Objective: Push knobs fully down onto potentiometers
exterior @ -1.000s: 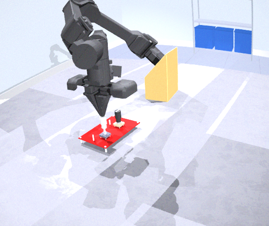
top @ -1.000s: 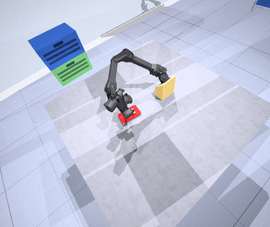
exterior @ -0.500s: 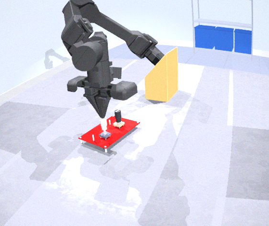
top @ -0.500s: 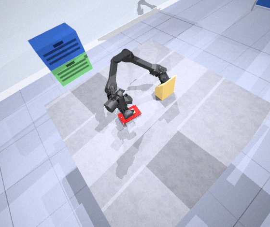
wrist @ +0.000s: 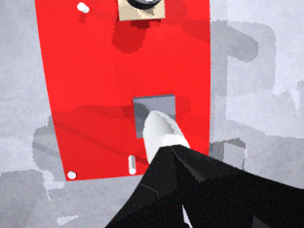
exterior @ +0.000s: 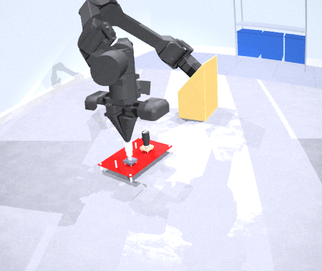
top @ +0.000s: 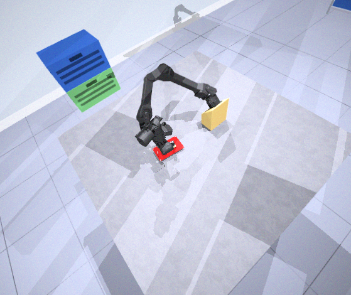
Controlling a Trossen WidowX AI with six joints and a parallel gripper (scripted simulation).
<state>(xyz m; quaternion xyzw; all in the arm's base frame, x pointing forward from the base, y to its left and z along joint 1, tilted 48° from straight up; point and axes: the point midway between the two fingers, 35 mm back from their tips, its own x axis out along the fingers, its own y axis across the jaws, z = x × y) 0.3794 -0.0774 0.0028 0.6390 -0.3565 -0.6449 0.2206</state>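
Now: the potentiometer 70 mm behind my gripper tip, 30 mm below it and 10 mm to the left of it.
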